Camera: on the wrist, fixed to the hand. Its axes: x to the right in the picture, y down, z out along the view.
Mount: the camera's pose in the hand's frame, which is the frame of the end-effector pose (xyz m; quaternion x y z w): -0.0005 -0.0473 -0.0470 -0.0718 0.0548 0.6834 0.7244
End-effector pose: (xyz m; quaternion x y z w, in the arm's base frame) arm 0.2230 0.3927 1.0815 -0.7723 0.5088 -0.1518 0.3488
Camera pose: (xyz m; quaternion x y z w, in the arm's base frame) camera 0.2272 0.3864 1.1477 -0.2285 0.9264 0.1226 0.2731
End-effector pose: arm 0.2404 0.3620 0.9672 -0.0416 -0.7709 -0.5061 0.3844
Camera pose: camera 0.2452 0.3011 0.9405 -0.5569 -0.4726 -0.1616 0.6636
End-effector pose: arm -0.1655 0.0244 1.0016 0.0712 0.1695 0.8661 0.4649
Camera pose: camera -0.1415 0.0374 0.9408 -0.0866 -0.0374 -0.9612 0.2593
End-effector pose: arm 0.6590 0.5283 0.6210 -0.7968 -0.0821 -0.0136 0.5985
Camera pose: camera 0.6551 0.4961 0.6793 -0.6755 0.5188 0.3496 0.3901
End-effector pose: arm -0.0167 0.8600 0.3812 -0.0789 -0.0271 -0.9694 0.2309
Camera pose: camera -0.0442 0.8982 0.3340 -0.0391 0.1165 -0.5507 0.8256
